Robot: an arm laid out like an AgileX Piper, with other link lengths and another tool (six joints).
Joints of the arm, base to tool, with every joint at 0 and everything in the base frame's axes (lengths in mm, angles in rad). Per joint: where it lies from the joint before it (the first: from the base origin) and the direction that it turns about. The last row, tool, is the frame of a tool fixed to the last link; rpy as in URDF.
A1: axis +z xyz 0 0 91.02
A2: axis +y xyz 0 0 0
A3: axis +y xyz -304.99 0 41.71
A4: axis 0.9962 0 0.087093 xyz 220.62 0 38.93
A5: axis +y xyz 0 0 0
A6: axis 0.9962 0 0.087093 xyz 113.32 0 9.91
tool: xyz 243.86 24 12.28 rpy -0.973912 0.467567 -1.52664
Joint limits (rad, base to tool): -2.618..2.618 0..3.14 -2.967..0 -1.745..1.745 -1.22..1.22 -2.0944..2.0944
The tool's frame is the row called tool.
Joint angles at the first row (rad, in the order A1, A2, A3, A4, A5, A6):
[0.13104, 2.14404, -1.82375, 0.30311, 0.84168, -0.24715]
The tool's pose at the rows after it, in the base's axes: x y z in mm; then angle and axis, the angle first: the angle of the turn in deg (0 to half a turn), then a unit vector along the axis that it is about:
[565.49 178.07 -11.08 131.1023 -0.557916 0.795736 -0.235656]
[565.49 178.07 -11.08 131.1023 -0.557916 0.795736 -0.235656]
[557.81 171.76 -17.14 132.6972 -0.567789 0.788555 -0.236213]
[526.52 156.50 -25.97 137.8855 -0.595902 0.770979 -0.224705]
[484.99 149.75 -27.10 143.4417 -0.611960 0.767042 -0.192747]
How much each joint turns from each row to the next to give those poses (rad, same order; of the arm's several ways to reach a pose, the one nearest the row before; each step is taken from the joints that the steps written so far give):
[0.00001, 0.00002, -0.00003, 0.00000, 0.00001, 0.00001]
[0.00000, 0.00000, 0.00000, 0.00000, 0.00000, 0.00000]
[-0.00001, -0.00001, 0.00002, -0.02604, 0.02438, -0.00001]
[0.00001, -0.00794, -0.02186, -0.06094, 0.12192, 0.00001]
[-0.00001, -0.01052, -0.03170, -0.02126, 0.15852, 0.01020]

